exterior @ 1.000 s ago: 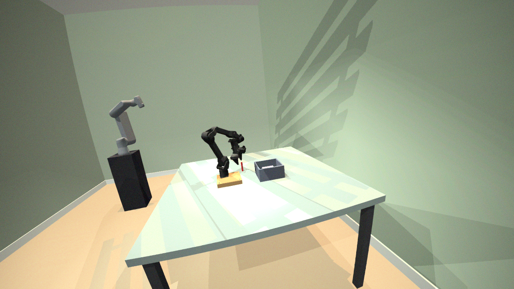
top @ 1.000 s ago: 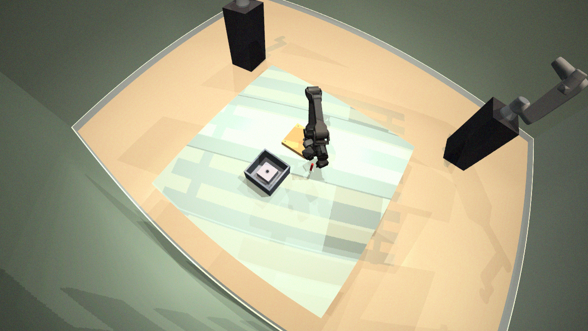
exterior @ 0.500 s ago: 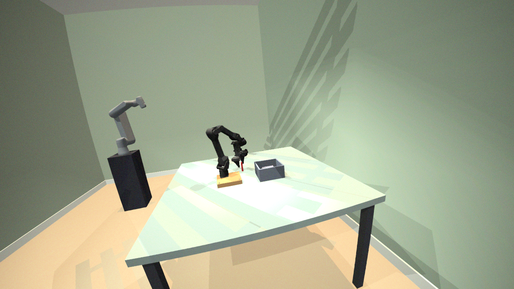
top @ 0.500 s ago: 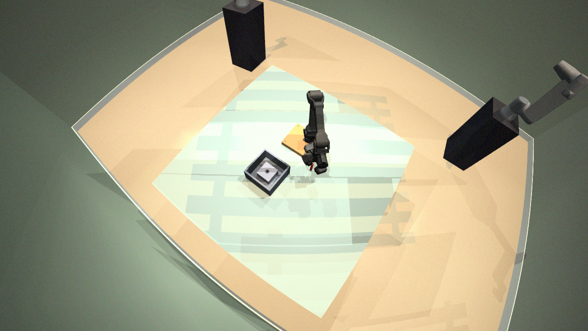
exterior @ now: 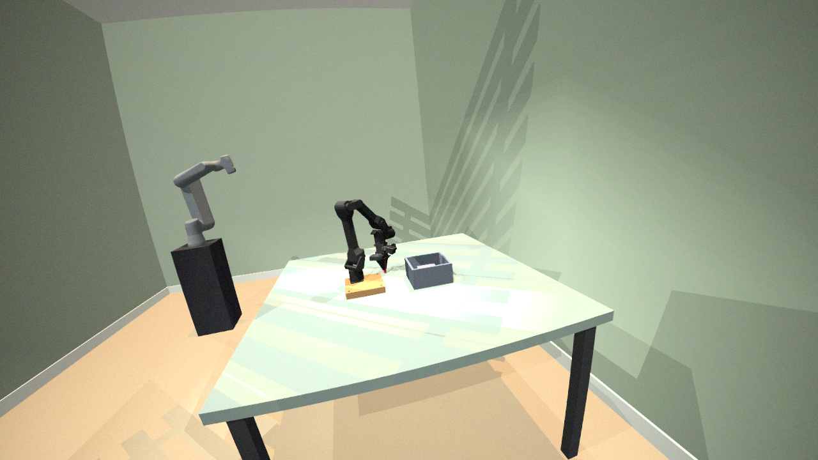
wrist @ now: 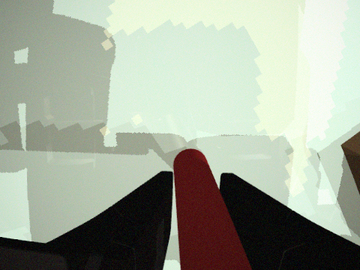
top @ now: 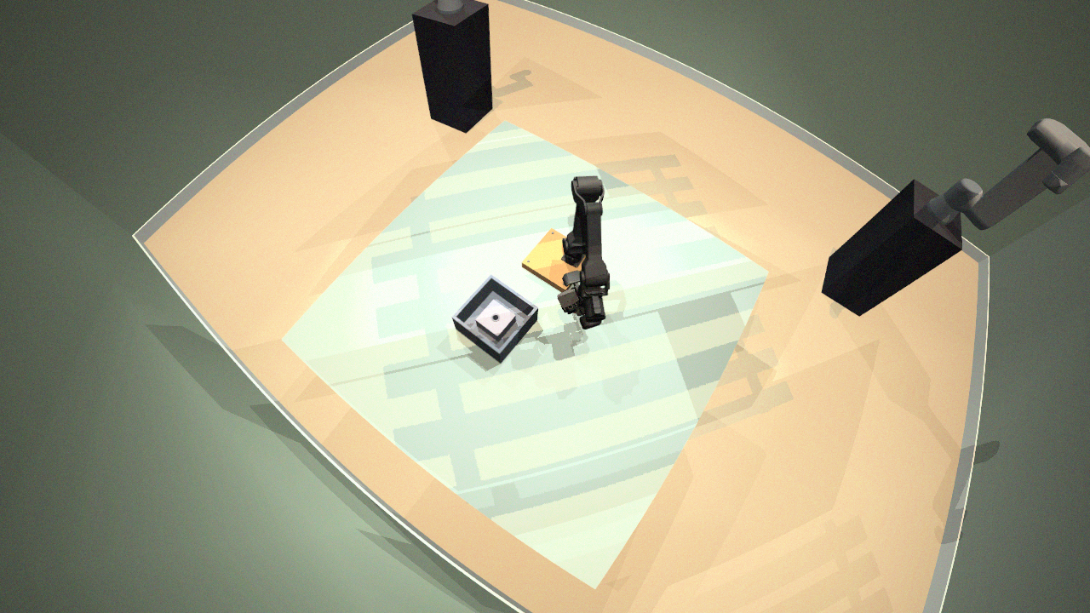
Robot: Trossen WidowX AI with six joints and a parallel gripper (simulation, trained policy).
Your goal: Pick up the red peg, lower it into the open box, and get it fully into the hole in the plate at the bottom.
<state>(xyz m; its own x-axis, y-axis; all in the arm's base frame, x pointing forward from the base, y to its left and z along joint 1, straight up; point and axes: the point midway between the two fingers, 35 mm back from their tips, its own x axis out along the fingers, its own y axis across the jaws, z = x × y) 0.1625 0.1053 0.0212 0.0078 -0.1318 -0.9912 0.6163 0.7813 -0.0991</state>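
Right now my gripper tip is 2 cm below the red peg. From my gripper tip the other things lie so: grey box (19 cm to the right, 18 cm ahead, 1 cm above).
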